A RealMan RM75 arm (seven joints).
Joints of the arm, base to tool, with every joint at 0 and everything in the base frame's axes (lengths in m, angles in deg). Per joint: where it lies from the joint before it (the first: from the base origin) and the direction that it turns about. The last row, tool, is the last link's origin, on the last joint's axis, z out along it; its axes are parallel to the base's.
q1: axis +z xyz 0 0 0.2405
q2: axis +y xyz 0 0 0
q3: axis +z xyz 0 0 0.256
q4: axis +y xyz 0 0 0
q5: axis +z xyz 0 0 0.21
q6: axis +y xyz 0 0 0
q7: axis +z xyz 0 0 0.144
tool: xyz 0 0 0
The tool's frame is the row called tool.
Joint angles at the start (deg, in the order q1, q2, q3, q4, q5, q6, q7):
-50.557, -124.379, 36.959, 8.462, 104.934, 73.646, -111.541
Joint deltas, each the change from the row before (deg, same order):
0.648, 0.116, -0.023, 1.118, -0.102, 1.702, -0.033
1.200, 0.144, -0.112, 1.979, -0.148, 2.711, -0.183
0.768, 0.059, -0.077, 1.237, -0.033, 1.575, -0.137
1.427, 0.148, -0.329, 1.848, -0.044, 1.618, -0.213
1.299, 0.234, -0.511, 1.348, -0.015, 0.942, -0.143
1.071, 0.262, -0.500, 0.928, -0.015, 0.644, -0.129
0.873, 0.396, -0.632, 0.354, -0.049, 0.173, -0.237
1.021, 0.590, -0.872, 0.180, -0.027, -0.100, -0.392
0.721, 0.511, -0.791, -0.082, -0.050, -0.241, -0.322
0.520, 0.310, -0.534, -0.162, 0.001, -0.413, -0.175
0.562, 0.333, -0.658, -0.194, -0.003, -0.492, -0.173
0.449, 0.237, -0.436, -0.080, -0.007, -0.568, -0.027
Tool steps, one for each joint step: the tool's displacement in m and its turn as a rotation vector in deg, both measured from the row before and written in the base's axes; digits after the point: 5 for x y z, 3 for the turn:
-0.00061, -0.00044, 0.00532, 0.280, -0.878, -0.823
-0.00184, -0.00102, 0.00894, 0.522, -1.380, -1.150
-0.00148, -0.00094, 0.00525, 0.308, -0.728, -0.658
-0.00544, -0.00059, 0.00813, 0.946, -0.649, -0.148
-0.00656, -0.00013, 0.00710, 1.042, -0.333, 0.423
-0.00610, -0.00020, 0.00587, 0.861, -0.221, 0.570
-0.00658, 0.00036, 0.00508, 0.738, -0.165, 1.116
-0.00896, 0.00074, 0.00616, 0.894, -0.090, 1.757
-0.00716, 0.00075, 0.00470, 0.707, -0.117, 1.585
-0.00544, 0.00029, 0.00244, 0.479, 0.039, 1.284
-0.00602, 0.00036, 0.00274, 0.584, 0.016, 1.459
-0.00496, 0.00047, 0.00200, 0.580, 0.224, 1.133

